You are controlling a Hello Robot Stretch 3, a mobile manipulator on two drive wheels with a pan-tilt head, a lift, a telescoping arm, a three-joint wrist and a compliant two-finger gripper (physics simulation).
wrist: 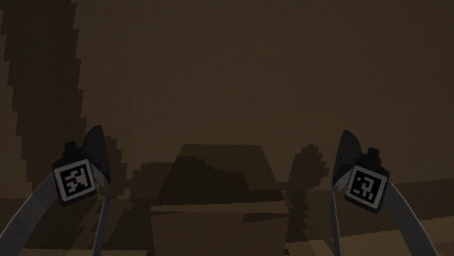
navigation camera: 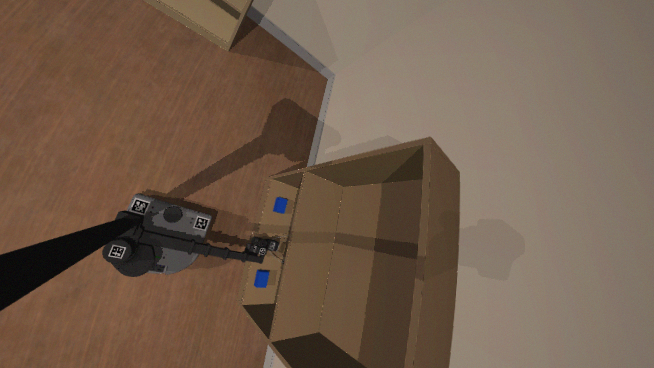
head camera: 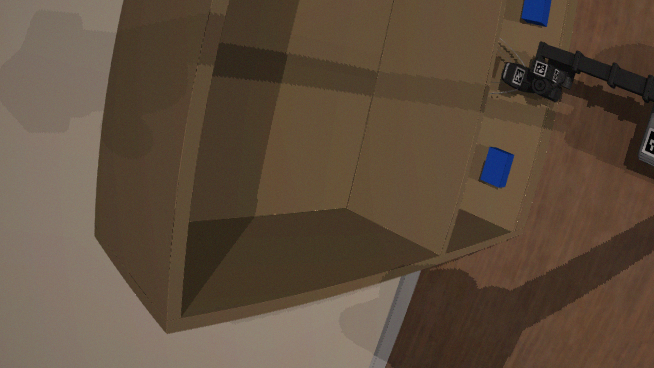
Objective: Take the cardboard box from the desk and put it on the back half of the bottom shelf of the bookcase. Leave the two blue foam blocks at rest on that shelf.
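Frame: origin at the robot's base, x ahead, y left, z up, level; centimetres.
Where they show: gripper, fingertip midpoint: [wrist: 222, 149]; robot's base at its link origin: [navigation camera: 172, 213].
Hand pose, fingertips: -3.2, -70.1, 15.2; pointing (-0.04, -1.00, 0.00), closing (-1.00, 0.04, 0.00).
Observation:
Things, the pixels of their top centre, and the offset from my fingertips, as dx, dy, dz. "*": a spot on its surface instead. Level surfaces: height alone.
- cardboard box at its top centre: [wrist: 221, 168] +0.1, +3.1, -0.1
- bottom shelf at its surface level: dz -5.1
- bookcase at a spot on its surface: [head camera: 140, 150] [navigation camera: 443, 215] * +23.4, +15.3, +90.9
- wooden furniture piece at a spot on its surface: [navigation camera: 215, 35] * +108.5, +92.9, -7.9
The cardboard box [wrist: 220, 232] is low in the middle of the wrist view, between the open fingers and apart from both; its lower part is cut off. It cannot be made out in the head or navigation view. My gripper [head camera: 496, 67] [navigation camera: 284, 248] [wrist: 222, 149] is open wide, over the bottom shelf [head camera: 500, 200] [navigation camera: 257, 296] of the bookcase [head camera: 140, 150] [navigation camera: 440, 215]. One blue foam block [head camera: 496, 167] [navigation camera: 280, 205] and another blue foam block [head camera: 536, 12] [navigation camera: 261, 279] rest on that shelf, one on each side of the gripper. The desk is not clearly identifiable.
The higher shelf board's front edge runs close to the fingertips. The robot base [navigation camera: 175, 220] stands on the wooden floor before the bookcase, with the arm [navigation camera: 220, 250] extended to it. Another wooden furniture piece [navigation camera: 215, 35] is at the navigation view's top left. Walls stand behind.

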